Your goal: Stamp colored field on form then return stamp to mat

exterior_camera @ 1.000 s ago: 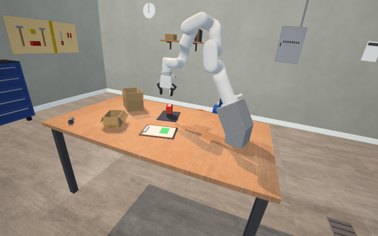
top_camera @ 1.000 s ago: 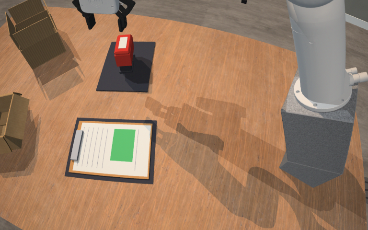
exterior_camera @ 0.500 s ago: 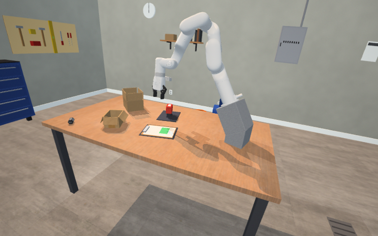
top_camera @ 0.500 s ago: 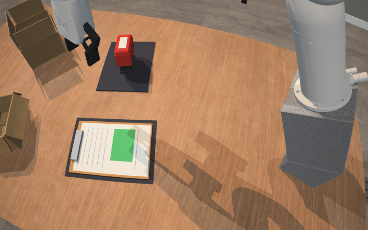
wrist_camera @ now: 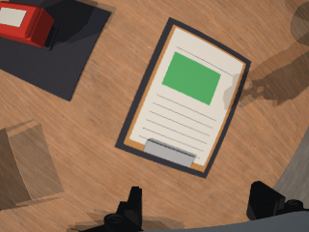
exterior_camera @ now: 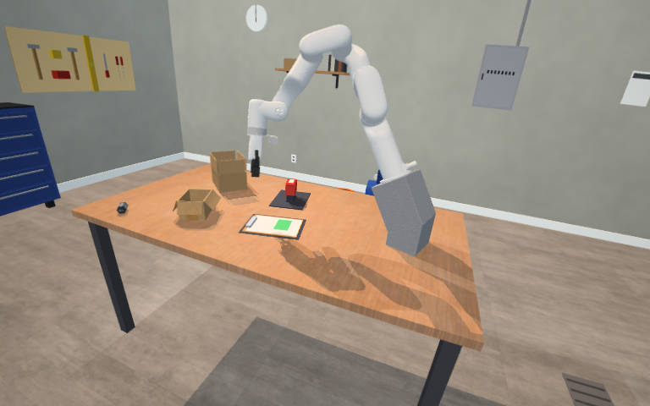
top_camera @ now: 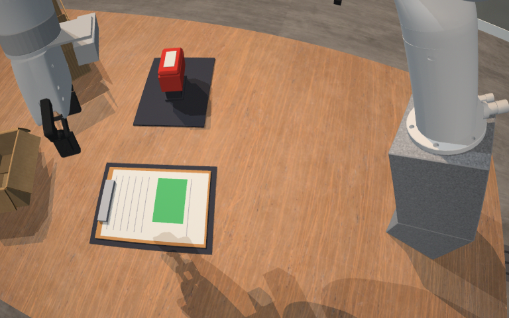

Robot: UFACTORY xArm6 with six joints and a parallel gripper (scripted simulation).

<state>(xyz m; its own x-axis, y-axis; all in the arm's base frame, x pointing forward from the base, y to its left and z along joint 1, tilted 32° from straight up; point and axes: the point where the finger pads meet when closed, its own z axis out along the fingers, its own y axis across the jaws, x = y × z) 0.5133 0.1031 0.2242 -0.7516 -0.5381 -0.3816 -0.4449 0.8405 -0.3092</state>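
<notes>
Right now the red stamp is 8 cm behind my hand, 28 cm to the right of it and 17 cm below it. From my hand the other things lie so: clipboard 8 cm behind, 2 cm to the left, 22 cm below; dark mat 8 cm behind, 28 cm to the right, 22 cm below; small dark object 60 cm ahead, 9 cm to the left, 20 cm below.
</notes>
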